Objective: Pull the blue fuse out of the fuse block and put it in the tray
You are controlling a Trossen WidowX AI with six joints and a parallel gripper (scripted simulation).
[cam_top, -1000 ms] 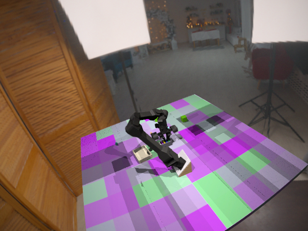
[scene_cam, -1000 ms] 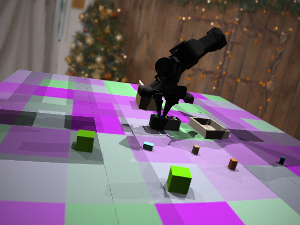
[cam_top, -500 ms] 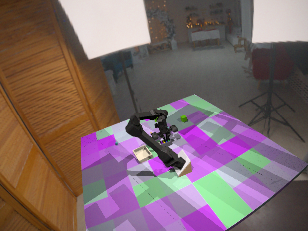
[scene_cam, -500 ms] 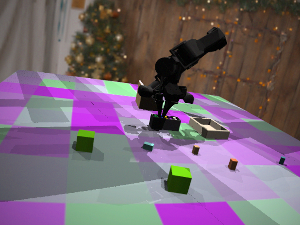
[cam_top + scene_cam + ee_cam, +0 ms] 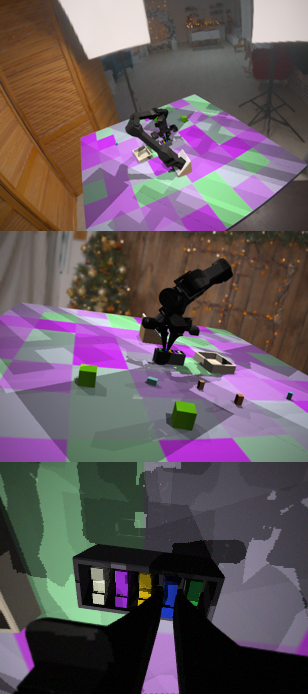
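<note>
My gripper tip is 2 cm short of the tray, 20 cm to the right of it and 4 cm above it. Also, from my gripper tip: blue fuse (1 cm below).
</note>
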